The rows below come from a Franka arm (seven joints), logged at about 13 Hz.
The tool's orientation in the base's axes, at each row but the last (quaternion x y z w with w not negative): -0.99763 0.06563 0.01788 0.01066; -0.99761 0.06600 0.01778 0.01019; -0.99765 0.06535 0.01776 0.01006; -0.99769 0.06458 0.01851 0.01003; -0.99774 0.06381 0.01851 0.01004; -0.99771 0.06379 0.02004 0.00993; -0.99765 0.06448 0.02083 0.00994; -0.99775 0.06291 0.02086 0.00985; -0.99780 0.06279 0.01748 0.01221; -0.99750 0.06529 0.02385 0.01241; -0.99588 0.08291 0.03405 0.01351; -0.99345 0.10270 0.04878 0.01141; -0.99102 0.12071 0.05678 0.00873
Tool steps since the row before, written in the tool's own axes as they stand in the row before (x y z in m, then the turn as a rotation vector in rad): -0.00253 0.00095 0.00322 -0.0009 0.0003 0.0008; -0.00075 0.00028 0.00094 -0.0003 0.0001 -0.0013; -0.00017 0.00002 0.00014 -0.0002 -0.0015 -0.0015; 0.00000 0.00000 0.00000 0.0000 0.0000 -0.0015; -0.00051 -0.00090 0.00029 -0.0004 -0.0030 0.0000; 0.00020 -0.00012 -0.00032 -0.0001 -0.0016 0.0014; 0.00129 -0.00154 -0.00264 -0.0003 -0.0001 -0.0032; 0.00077 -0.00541 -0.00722 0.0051 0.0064 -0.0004; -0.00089 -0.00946 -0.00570 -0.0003 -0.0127 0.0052; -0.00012 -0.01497 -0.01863 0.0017 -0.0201 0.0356; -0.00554 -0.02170 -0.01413 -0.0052 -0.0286 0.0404; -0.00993 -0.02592 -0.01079 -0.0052 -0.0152 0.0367; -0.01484 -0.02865 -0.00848 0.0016 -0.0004 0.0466
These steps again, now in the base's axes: -0.00274 -0.00054 -0.00314 -0.0010 -0.0002 -0.0008; -0.00081 -0.00016 -0.00092 -0.0003 -0.0001 0.0013; -0.00018 0.00001 -0.00013 0.0000 0.0015 0.0015; 0.00000 0.00000 0.00000 0.0001 0.0000 0.0015; -0.00040 0.00096 -0.00025 0.0000 0.0030 0.0001; 0.00023 0.00009 0.00031 0.0001 0.0016 -0.0014; 0.00158 0.00130 0.00261 -0.0002 0.0001 0.0032; 0.00174 0.00511 0.00727 0.0043 -0.0070 0.0001; 0.00050 0.00934 0.00594 0.0011 0.0128 -0.0049; 0.00270 0.01433 0.01893 0.0027 0.0207 -0.0352; -0.00092 0.02184 0.01494 -0.0030 0.0304 -0.0393; -0.00333 0.02703 0.01205 -0.0054 0.0171 -0.0358; -0.00649 0.03108 0.01023 -0.0035 0.0015 -0.0465
